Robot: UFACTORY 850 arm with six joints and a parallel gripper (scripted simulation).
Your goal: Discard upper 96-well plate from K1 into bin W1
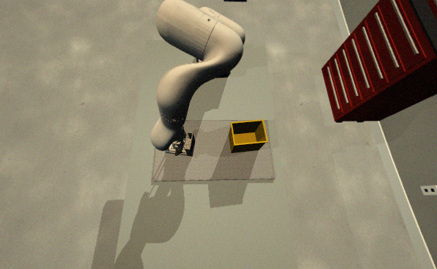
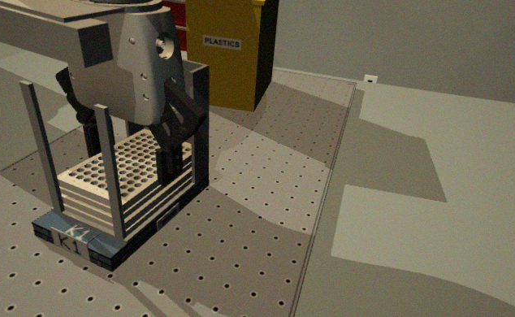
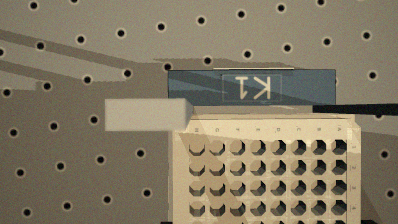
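My hand is 70 mm to the right of the back wall and 30 mm below it. The rest, counted from my hand: 96-well plate: 10 mm below; then yellow plastics bin W1: 110 mm behind, 360 mm to the left, 30 mm above.
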